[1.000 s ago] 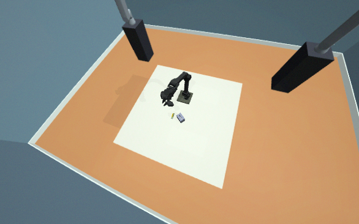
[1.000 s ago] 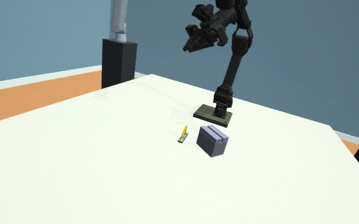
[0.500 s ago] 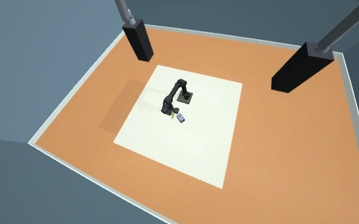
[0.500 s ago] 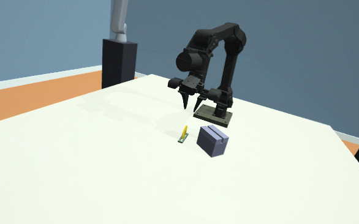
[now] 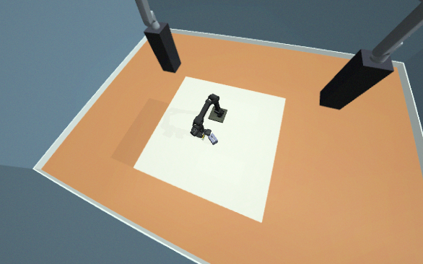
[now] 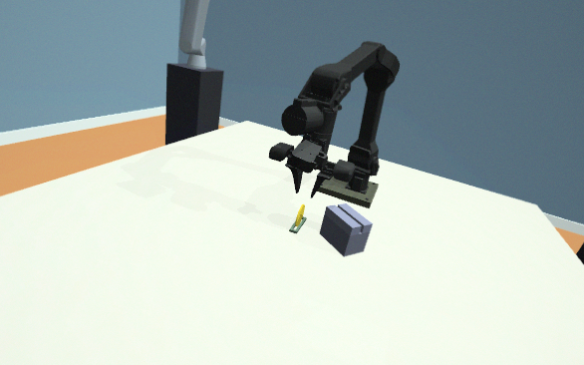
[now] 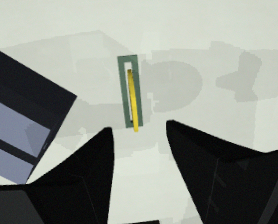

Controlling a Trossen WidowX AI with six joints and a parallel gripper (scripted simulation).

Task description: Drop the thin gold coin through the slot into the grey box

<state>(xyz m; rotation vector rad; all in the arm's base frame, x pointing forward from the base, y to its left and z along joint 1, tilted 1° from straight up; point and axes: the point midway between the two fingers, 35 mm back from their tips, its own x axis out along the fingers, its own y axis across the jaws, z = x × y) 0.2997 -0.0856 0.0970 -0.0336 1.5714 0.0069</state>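
Right now the gold coin is 50 mm below my gripper tip.
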